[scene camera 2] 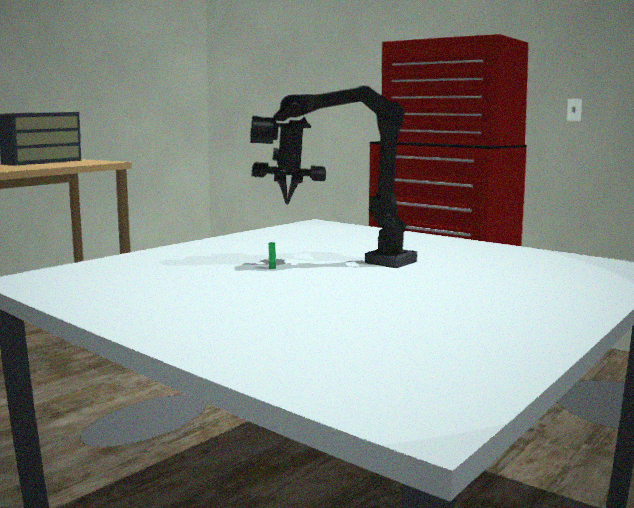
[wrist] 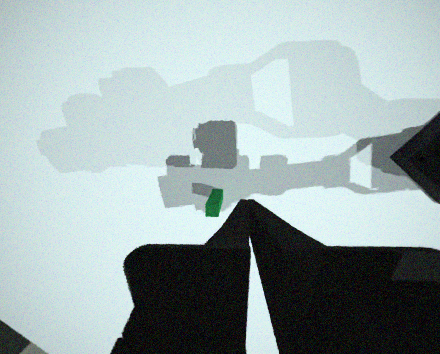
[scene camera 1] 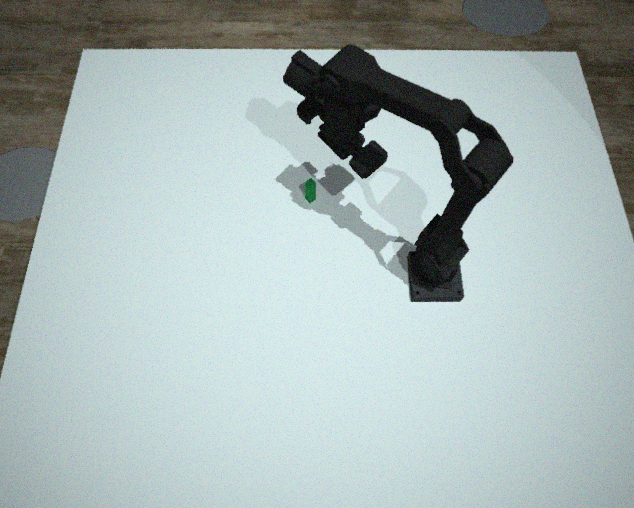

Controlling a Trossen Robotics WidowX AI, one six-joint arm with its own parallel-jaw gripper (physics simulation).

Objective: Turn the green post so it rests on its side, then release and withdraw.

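A small green post (scene camera 1: 310, 190) (scene camera 2: 272, 255) (wrist: 214, 203) stands upright on the white table top, inside the arm's shadow. My gripper (scene camera 2: 287, 202) (wrist: 246, 205) is shut with its fingertips together and nothing between them. It points down and hangs well above the table, apart from the post. In scene camera 2 the fingertips are above and a little to the right of the post. In the wrist view the post shows just left of the fingertips. In scene camera 1 the fingertips are hidden by the arm's wrist parts.
The white table (scene camera 1: 264, 381) (scene camera 2: 328, 338) bears the arm's base (scene camera 1: 436, 291) (scene camera 2: 391, 258), to the right of the post. Behind the table stand a red drawer cabinet (scene camera 2: 449, 95) and, at the left, a wooden table (scene camera 2: 100, 166) with a small drawer box (scene camera 2: 47, 138) on it.
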